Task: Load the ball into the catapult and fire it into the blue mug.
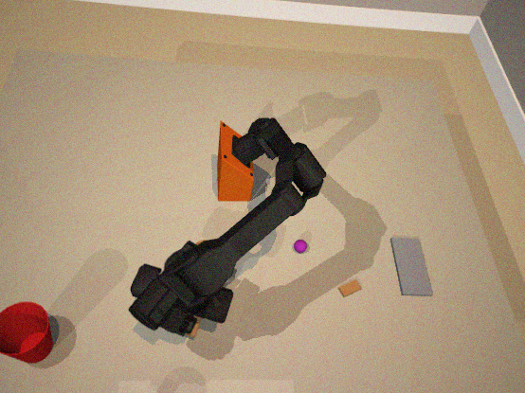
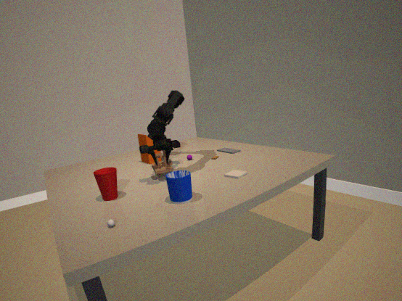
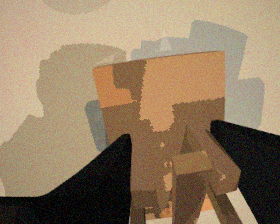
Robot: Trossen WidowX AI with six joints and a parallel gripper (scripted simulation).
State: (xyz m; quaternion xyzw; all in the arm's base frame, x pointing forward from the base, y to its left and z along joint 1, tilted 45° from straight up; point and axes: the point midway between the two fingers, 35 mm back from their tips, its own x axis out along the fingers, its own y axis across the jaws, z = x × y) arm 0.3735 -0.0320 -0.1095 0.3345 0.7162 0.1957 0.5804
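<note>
Right now my gripper tip is 19 cm past the purple ball, 26 cm to the right of it and 5 cm above it. Round my gripper tip: blue mug 29 cm ahead, 7 cm to the right, 4 cm below; red cup 7 cm ahead, 28 cm to the right, 4 cm below; wooden catapult 6 cm behind, 4 cm to the left, 2 cm above.
</note>
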